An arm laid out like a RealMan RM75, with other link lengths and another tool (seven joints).
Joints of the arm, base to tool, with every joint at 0 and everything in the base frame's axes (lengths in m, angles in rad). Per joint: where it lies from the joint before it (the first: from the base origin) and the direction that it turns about. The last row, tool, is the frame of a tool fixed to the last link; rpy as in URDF.
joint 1: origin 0 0 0.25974 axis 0 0 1
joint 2: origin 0 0 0 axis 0 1 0
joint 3: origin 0 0 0.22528 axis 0 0 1
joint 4: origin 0 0 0 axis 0 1 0
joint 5: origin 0 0 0.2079 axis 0 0 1
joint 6: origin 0 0 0 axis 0 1 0
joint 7: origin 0 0 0.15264 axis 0 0 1
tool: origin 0.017 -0.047 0.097 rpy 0 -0.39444 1.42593
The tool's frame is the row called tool.
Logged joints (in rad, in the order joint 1, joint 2, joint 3, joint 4, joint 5, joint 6, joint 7), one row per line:
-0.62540, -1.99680, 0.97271, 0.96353, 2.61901, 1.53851, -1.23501
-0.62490, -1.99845, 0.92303, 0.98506, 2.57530, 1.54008, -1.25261
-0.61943, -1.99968, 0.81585, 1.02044, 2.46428, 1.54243, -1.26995
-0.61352, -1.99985, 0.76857, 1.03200, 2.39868, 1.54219, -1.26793
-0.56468, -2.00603, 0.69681, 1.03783, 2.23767, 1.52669, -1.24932
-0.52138, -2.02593, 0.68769, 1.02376, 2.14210, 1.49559, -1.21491
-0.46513, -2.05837, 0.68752, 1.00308, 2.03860, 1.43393, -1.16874
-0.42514, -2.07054, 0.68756, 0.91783, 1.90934, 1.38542, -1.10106
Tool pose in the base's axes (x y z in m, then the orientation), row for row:
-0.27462, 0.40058, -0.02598, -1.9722, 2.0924, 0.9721
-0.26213, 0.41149, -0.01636, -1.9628, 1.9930, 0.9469
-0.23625, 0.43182, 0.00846, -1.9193, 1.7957, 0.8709
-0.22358, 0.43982, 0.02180, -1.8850, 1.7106, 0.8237
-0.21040, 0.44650, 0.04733, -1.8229, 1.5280, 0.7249
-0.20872, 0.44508, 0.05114, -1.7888, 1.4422, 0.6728
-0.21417, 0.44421, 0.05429, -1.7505, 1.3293, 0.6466
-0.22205, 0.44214, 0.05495, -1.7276, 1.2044, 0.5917
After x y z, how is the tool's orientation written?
As a rotation vector, in radians.
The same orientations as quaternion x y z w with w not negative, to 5 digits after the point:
-0.64885, 0.68839, 0.31982, 0.05315
-0.66169, 0.67187, 0.31922, 0.09407
-0.68117, 0.63730, 0.30909, 0.18528
-0.68551, 0.62209, 0.29955, 0.23098
-0.69412, 0.58183, 0.27603, 0.32167
-0.69557, 0.56079, 0.26162, 0.36504
-0.69599, 0.52852, 0.25708, 0.41252
-0.70158, 0.48911, 0.24029, 0.45914

